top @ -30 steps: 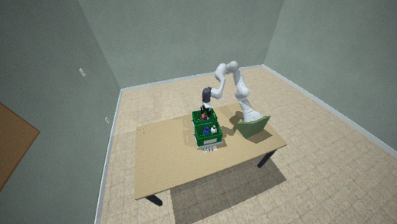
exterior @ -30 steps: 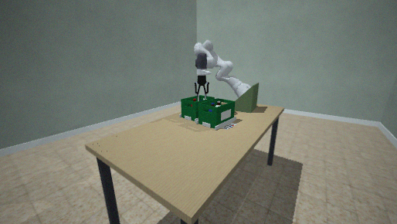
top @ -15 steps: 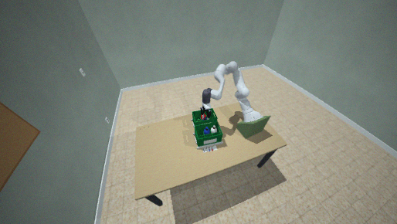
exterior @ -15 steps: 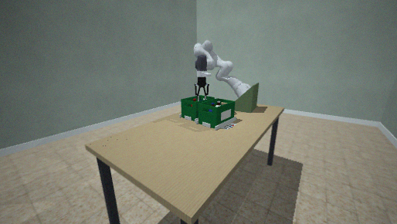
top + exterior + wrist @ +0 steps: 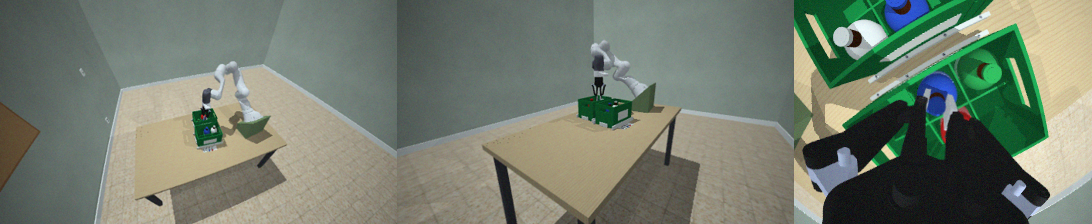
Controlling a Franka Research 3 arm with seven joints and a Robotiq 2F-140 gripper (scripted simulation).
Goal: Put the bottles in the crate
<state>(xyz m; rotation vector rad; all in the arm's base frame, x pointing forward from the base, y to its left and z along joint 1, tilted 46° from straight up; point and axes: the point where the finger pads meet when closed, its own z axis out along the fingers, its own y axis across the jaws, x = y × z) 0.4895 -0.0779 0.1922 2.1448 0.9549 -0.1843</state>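
My hand is 90 mm short of the green-capped bottle and 80 mm above it. From my hand the other things lie so: blue-capped bottle (140 mm to the left, 80 mm below, 30 mm ahead); red-labelled bottle (90 mm to the right, 80 mm below); white-capped bottle (150 mm to the left, 80 mm below, 60 mm behind).
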